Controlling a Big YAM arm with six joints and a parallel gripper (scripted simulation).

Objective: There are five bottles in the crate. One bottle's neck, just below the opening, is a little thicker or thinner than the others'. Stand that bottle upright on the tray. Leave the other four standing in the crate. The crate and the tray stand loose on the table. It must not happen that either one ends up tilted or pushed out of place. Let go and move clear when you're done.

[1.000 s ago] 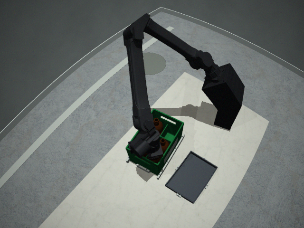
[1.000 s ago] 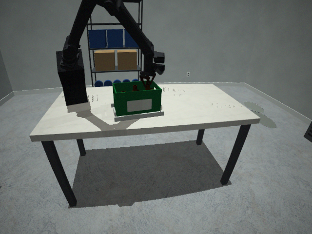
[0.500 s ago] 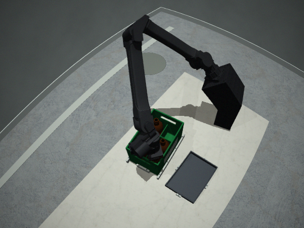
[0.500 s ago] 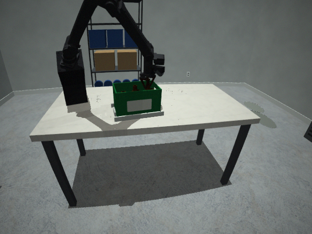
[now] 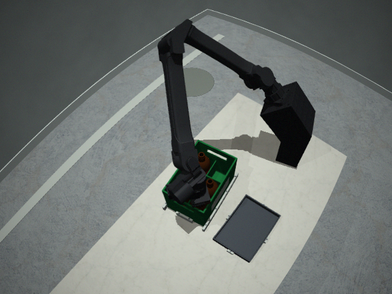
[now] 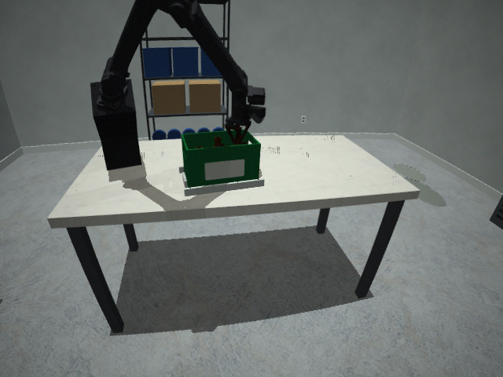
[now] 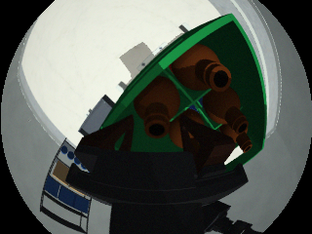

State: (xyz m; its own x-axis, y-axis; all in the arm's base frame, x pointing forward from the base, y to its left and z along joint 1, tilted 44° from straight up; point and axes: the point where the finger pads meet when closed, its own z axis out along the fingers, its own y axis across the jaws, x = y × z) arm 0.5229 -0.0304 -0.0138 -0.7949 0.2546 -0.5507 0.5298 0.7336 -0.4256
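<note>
The crate lies 8 cm behind my hand, 7 cm below it and 6 cm to the right of it. From my hand the other things lie so: tray (21 cm to the left, 14 cm below, 7 cm behind).
</note>
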